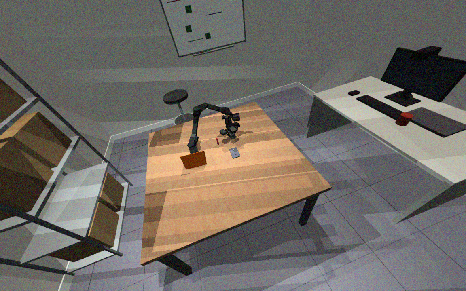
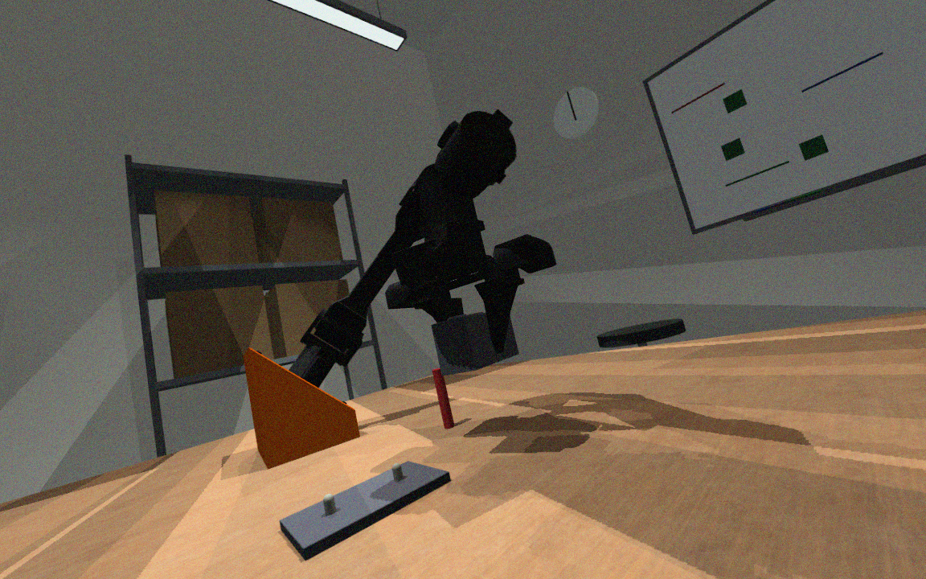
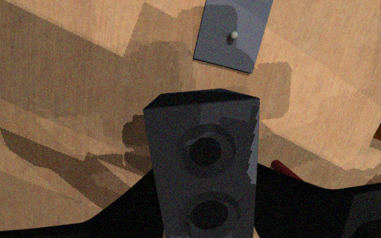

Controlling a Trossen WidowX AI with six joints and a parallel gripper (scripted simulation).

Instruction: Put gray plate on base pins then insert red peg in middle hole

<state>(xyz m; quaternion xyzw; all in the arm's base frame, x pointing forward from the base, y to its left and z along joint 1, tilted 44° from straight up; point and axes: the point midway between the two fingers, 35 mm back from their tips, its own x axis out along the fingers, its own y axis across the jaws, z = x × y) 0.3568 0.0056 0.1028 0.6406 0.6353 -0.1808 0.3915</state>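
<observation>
The base lies 30 mm behind my gripper tip, 140 mm to the right of it and 80 mm below it. Also, from my gripper tip: gray plate (30 mm above); red peg (130 mm behind, 40 mm to the left, 50 mm below).
</observation>
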